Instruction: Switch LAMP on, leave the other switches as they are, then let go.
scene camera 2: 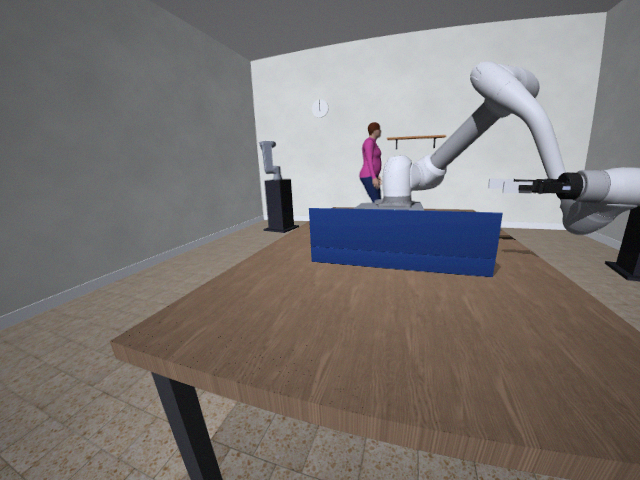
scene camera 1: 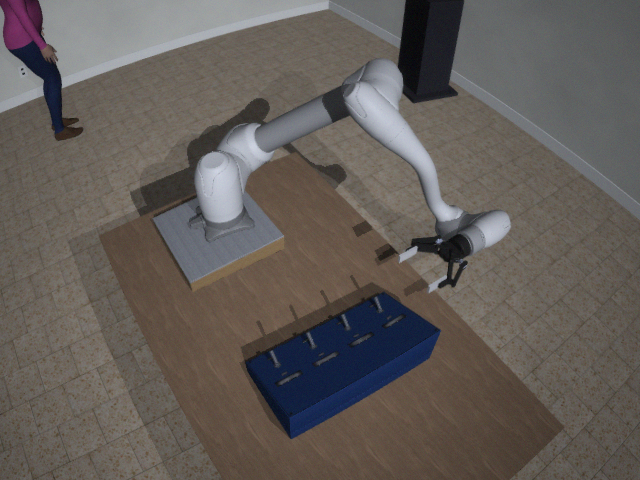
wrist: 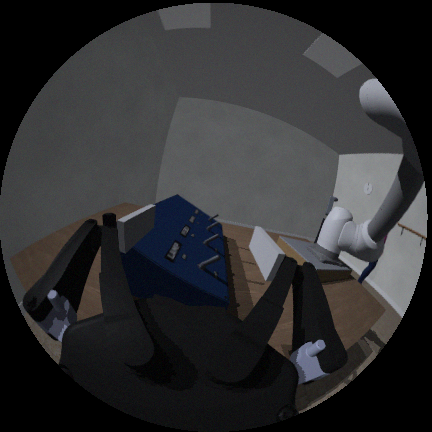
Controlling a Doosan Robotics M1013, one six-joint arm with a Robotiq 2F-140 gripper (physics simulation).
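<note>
The blue switch box stands on the table with a row of metal levers. The LAMP lever is at the row's end nearest the gripper, beside its name plate, whose lettering is too blurred to read. It leans away from the plate, toward the arm's base side, parallel to the other levers. In scene camera 2 the box hides the levers. My gripper is open and empty, roughly level, raised beyond that end of the box and apart from it.
The other levers lean alike along the box. The arm's base stands on a grey-topped block behind the box on the wooden table. A person stands in the background.
</note>
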